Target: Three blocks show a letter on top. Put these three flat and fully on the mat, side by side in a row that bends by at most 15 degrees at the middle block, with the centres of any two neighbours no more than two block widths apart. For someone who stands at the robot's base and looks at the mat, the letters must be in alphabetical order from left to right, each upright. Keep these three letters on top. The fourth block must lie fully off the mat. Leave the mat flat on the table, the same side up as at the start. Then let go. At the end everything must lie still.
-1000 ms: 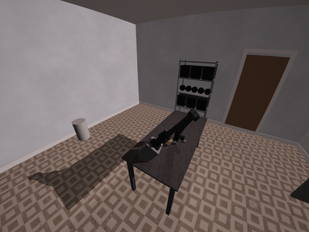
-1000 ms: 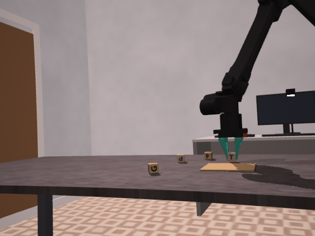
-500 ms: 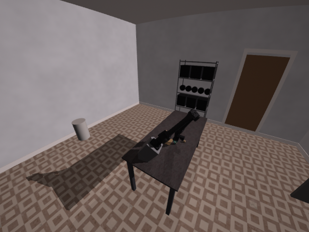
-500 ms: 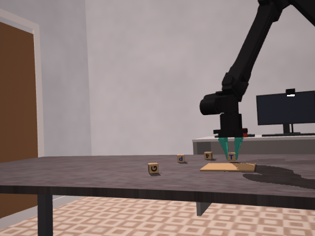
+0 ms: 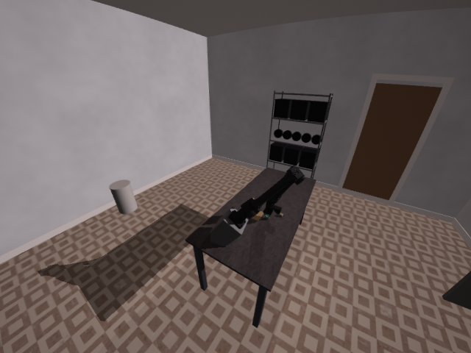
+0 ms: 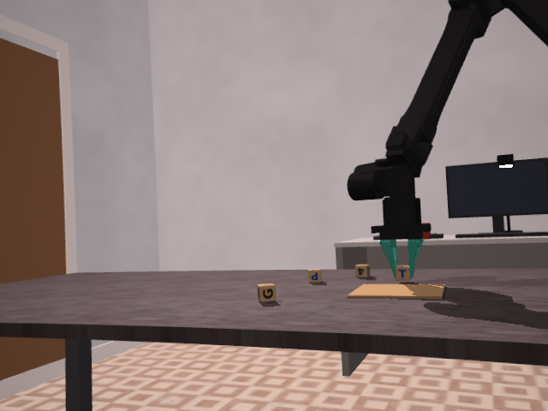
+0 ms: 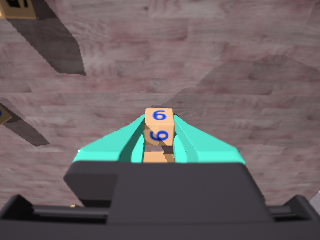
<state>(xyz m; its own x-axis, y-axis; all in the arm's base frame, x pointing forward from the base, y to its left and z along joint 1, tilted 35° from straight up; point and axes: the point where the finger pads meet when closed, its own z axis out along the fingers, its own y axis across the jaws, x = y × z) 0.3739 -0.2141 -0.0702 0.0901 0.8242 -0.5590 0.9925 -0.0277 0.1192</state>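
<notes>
Right now my hand is right at the block. Also, from my hand: mat 130 mm to the left, 10 mm below.
</notes>
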